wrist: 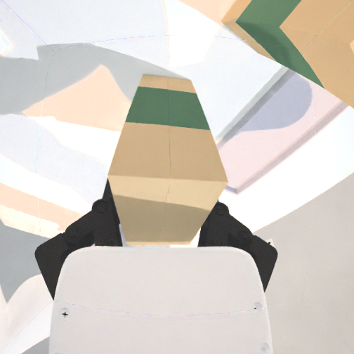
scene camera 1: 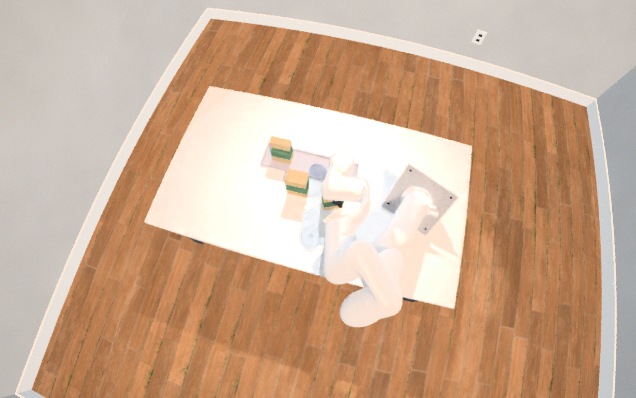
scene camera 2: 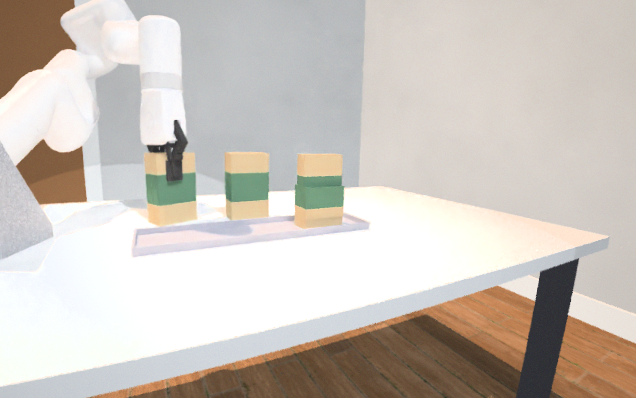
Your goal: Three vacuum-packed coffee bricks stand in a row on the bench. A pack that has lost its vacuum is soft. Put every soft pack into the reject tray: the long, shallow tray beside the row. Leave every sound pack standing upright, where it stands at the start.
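Pixels of known places: gripper, fingertip midpoint: (scene camera 2: pixel 167 179); arm's base, link origin: (scene camera 1: pixel 417 201).
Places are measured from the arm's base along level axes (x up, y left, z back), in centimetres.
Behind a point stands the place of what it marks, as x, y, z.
The coffee brick nearest the arm base (scene camera 1: pixel 328 204) (scene camera 2: pixel 156 190) (wrist: pixel 167 150) stands upright on the bench, tan with a green band. My gripper (scene camera 1: pixel 335 203) @[-2.4, 11.4, -29.8] (scene camera 2: pixel 172 169) @[-2.4, 11.4, -29.8] (wrist: pixel 161 168) points down and is shut on its upper part, a finger against each side; the far finger is hidden in scene camera 2. The middle brick (scene camera 1: pixel 297 183) @[2.6, 15.1, -44.1] (scene camera 2: pixel 247 187) @[-4.2, 10.3, -45.6] (wrist: pixel 320 37) stands upright on the bench. The third brick (scene camera 1: pixel 281 149) @[-0.3, 3.6, -57.7] (scene camera 2: pixel 319 197) @[-4.7, -0.6, -58.1] stands upright inside the far end of the reject tray (scene camera 1: pixel 306 160) @[-10.9, -1.1, -49.1] (scene camera 2: pixel 280 231) @[-9.7, -4.7, -50.1] (wrist: pixel 260 150), with a step across its green band.
The bench (scene camera 1: pixel 225 175) @[-11.1, 21.0, -77.8] (scene camera 2: pixel 425 240) @[-11.1, -10.6, -75.0] carries the arm's grey base plate (scene camera 1: pixel 430 200) @[4.3, -0.6, 4.0] (scene camera 2: pixel 20 220) @[-6.5, -3.5, -10.3] on one side of the bricks. The long, shallow tray runs beside the row, close to the bricks. The arm's links hide part of the tray in scene camera 1.
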